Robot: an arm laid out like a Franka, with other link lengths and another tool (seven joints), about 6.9 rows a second.
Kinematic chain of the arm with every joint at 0, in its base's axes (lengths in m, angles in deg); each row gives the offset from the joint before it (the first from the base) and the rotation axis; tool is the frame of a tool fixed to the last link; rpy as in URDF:
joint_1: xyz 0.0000 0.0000 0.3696 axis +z
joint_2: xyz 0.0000 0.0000 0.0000 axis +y
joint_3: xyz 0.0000 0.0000 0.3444 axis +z
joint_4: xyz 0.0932 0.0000 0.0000 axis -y
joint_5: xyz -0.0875 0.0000 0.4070 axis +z
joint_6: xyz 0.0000 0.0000 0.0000 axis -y
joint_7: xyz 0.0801 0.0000 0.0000 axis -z
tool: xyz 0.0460 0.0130 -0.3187 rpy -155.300 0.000 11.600
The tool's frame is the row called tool.
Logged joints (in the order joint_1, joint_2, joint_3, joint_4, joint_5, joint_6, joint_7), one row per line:
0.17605, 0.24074, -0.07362, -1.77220, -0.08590, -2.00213, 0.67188
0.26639, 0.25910, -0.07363, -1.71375, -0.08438, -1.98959, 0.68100
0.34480, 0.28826, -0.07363, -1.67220, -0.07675, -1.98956, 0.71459
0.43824, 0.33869, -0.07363, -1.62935, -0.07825, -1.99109, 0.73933
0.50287, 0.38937, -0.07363, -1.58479, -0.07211, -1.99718, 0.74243
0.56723, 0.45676, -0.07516, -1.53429, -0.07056, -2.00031, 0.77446
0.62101, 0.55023, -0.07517, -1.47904, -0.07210, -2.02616, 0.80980
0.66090, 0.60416, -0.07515, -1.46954, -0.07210, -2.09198, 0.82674
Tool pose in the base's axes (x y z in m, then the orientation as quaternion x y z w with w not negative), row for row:
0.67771, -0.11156, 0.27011, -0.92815, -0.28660, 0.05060, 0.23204
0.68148, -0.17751, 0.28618, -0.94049, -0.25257, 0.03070, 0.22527
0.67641, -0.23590, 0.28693, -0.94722, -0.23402, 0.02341, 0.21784
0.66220, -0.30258, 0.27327, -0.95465, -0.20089, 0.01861, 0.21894
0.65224, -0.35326, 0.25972, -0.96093, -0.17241, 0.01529, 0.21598
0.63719, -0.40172, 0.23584, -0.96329, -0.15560, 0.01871, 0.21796
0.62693, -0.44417, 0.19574, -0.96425, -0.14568, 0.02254, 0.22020
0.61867, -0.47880, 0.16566, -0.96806, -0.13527, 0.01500, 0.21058
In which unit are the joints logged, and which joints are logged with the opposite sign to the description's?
The joints are logged in radians. Opposite sign: joint_1, joint_5, joint_6, joint_7.
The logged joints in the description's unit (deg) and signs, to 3 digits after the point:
-10.087, 13.793, -4.218, -101.540, 4.922, 114.714, -38.496
-15.263, 14.845, -4.219, -98.191, 4.835, 113.995, -39.018
-19.756, 16.516, -4.219, -95.810, 4.397, 113.993, -40.943
-25.109, 19.406, -4.219, -93.355, 4.483, 114.081, -42.360
-28.812, 22.309, -4.219, -90.802, 4.132, 114.430, -42.538
-32.500, 26.170, -4.306, -87.908, 4.043, 114.609, -44.373
-35.581, 31.526, -4.307, -84.743, 4.131, 116.090, -46.398
-37.867, 34.616, -4.306, -84.198, 4.131, 119.862, -47.369

